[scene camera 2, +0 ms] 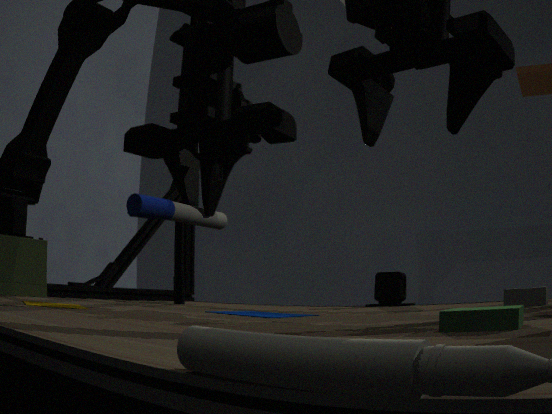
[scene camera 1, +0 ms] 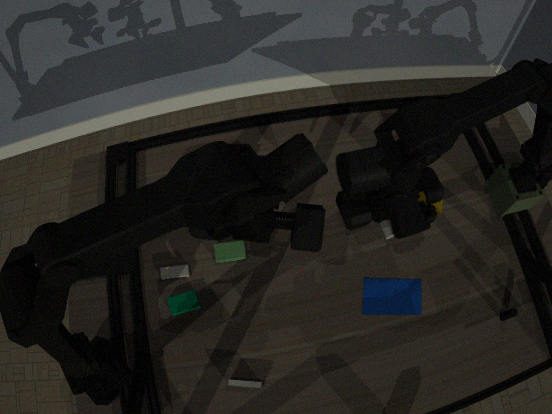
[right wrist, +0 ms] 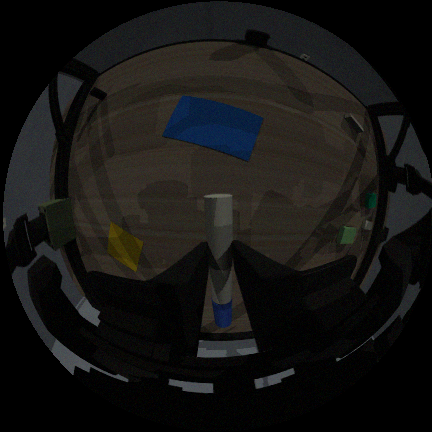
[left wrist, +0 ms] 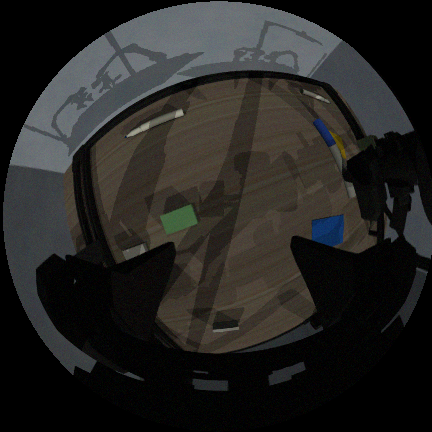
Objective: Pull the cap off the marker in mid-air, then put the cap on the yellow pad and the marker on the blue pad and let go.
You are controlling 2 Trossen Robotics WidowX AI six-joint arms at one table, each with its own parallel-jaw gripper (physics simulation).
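Frame: origin at the left arm's base, x back, y left, z down, level; centimetres.
Where they show: left gripper, fingertip midpoint: [scene camera 2: 408,138] [left wrist: 234,245]; right gripper, fingertip midpoint: [scene camera 2: 200,216] [scene camera 1: 383,219] [right wrist: 219,246] [left wrist: 345,175]; left arm's base at its link origin: [scene camera 1: 95,370] [right wrist: 394,173]; right arm's base at its link origin: [scene camera 2: 9,238] [scene camera 1: 522,180] [right wrist: 44,226].
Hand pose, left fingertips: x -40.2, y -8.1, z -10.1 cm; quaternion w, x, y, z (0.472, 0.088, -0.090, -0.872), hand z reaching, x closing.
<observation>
Each offset is from my left fingertips to the top centre of the thing.
The marker has a white body {dy -10.3, dx -19.1, dz +4.3 cm} [scene camera 1: 387,230] [scene camera 2: 187,215] [left wrist: 337,157] [right wrist: 218,220] and a blue cap {dy -6.4, dx -21.6, dz +4.3 cm} [scene camera 2: 150,206] [left wrist: 324,132] [right wrist: 222,314], which is on its end. It hangs nearly level, well above the table. My right gripper [scene camera 2: 199,210] [right wrist: 219,246] is shut on the white body; the cap sticks out free. My left gripper [scene camera 2: 411,139] [left wrist: 234,245] is open and empty, higher and apart from the marker. The yellow pad {dy -17.5, dx -35.2, dz +15.4 cm} [scene camera 1: 438,205] [scene camera 2: 52,304] [right wrist: 124,247] is partly hidden by the right arm in scene camera 1. The blue pad {dy -23.9, dx -10.6, dz +15.4 cm} [scene camera 1: 392,296] [scene camera 2: 262,314] [left wrist: 327,230] [right wrist: 212,125] lies flat.
A light green block {dy +7.0, dx +3.2, dz +14.0 cm} [scene camera 1: 230,251] [scene camera 2: 480,319] [left wrist: 179,219], a teal block {dy +6.4, dx +17.3, dz +14.0 cm} [scene camera 1: 183,302] and whitish blocks {dy +12.3, dx +14.0, dz +14.3 cm} [scene camera 1: 175,272] {dy -13.2, dx +21.1, dz +13.3 cm} [scene camera 1: 245,383] lie on the table. A white pen-like object {dy +23.6, dx -10.8, dz +13.6 cm} [left wrist: 155,123] and another one {dy -7.1, dx -50.4, dz +13.6 cm} [left wrist: 315,96] lie near the table's edge in the left wrist view.
</observation>
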